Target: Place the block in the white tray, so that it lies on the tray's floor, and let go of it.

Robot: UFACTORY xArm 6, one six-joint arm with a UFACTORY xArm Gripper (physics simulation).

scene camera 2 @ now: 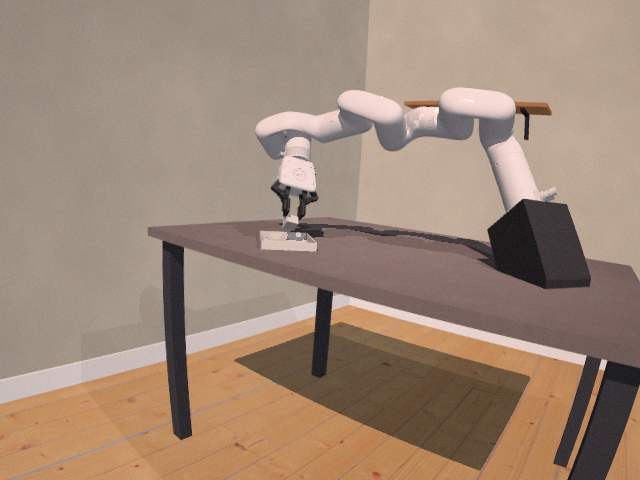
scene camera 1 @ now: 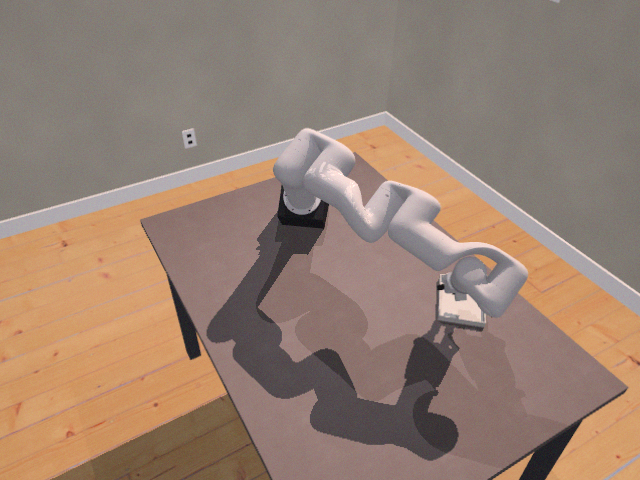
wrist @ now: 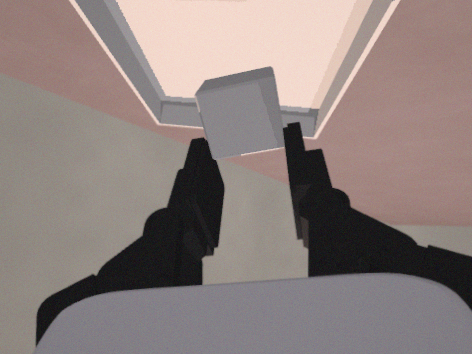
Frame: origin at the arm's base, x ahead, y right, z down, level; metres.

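Seen in the pictures: gripper, between the fingertips: [scene camera 2: 293,216] [wrist: 251,156]; arm's base, origin of its link: [scene camera 2: 526,216] [scene camera 1: 302,196].
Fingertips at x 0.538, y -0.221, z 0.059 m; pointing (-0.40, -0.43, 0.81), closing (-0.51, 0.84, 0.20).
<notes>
Offsets run from my fingertips to a thing's top centre. Level surfaces: height alone.
The block {dy +0.002, dx +0.011, dz -0.006 m} [scene camera 2: 290,222] [wrist: 240,117] is pale grey and sits tilted between the fingertips of my gripper [scene camera 2: 293,215] [wrist: 251,156]. The gripper is shut on the block and holds it above the white tray {dy -0.023, dx -0.001, dz +0.051 m} [scene camera 2: 286,246] [wrist: 180,114] [scene camera 1: 460,324]. In the second scene view a gap shows between the block and the tray's rim. In the wrist view the block overlaps the tray's near wall and part of its floor. In the first scene view the arm's end hides the block and the fingertips, and part of the tray.
The tray stands on the brown table {dz +0.071 m} [scene camera 1: 382,289] [scene camera 2: 392,268], near one long edge. The arm's black base [scene camera 1: 302,214] [scene camera 2: 540,248] stands at the other end of the table. Dark shadows of the arm lie across the table top.
</notes>
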